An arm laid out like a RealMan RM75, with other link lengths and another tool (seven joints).
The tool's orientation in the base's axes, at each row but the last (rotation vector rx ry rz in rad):
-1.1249 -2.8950 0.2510
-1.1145 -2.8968 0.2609
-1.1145 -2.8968 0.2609
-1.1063 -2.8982 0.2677
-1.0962 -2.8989 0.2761
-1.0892 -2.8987 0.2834
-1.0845 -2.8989 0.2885
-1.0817 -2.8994 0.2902
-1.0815 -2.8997 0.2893
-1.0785 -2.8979 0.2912
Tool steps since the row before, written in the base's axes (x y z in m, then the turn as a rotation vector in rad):
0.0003 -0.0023 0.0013 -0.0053 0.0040 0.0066
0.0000 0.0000 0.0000 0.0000 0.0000 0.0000
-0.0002 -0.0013 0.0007 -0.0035 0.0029 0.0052
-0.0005 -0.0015 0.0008 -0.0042 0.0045 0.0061
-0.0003 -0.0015 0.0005 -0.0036 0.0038 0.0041
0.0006 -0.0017 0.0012 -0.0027 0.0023 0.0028
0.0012 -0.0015 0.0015 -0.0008 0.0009 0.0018
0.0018 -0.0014 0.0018 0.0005 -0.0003 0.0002
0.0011 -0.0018 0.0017 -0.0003 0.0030 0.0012
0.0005 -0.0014 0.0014 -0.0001 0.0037 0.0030
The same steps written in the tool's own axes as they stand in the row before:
-0.0018 -0.0017 -0.0010 0.0064 -0.0017 -0.0066
0.0000 0.0000 0.0000 0.0000 0.0000 0.0000
-0.0007 -0.0012 -0.0005 0.0044 -0.0011 -0.0053
-0.0007 -0.0016 -0.0005 0.0059 -0.0005 -0.0063
-0.0008 -0.0014 -0.0002 0.0051 -0.0003 -0.0043
-0.0016 -0.0011 -0.0010 0.0034 -0.0006 -0.0029
-0.0019 -0.0006 -0.0013 0.0011 -0.0002 -0.0018
-0.0023 -0.0002 -0.0017 -0.0006 0.0001 -0.0002
-0.0021 -0.0009 -0.0015 0.0021 0.0018 -0.0016
-0.0013 -0.0010 -0.0012 0.0024 0.0021 -0.0035

